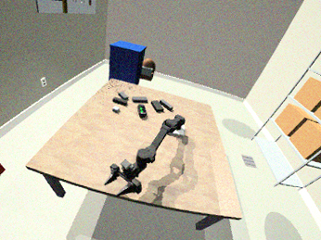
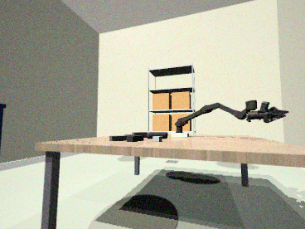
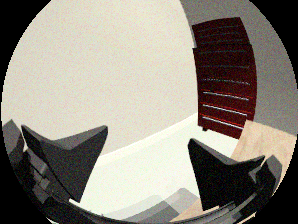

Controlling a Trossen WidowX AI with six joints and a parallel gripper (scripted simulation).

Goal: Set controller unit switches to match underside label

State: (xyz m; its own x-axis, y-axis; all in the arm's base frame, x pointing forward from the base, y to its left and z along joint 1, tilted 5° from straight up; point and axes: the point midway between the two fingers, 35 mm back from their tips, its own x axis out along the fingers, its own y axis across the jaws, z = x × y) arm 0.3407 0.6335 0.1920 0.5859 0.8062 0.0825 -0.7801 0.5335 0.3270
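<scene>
Right now my gripper tip is 180 mm short of the small block, 760 mm to the left of it and 150 mm above it. The rest, counted from my gripper tip: long dark block (180 mm behind, 960 mm to the right, 150 mm below).
</scene>
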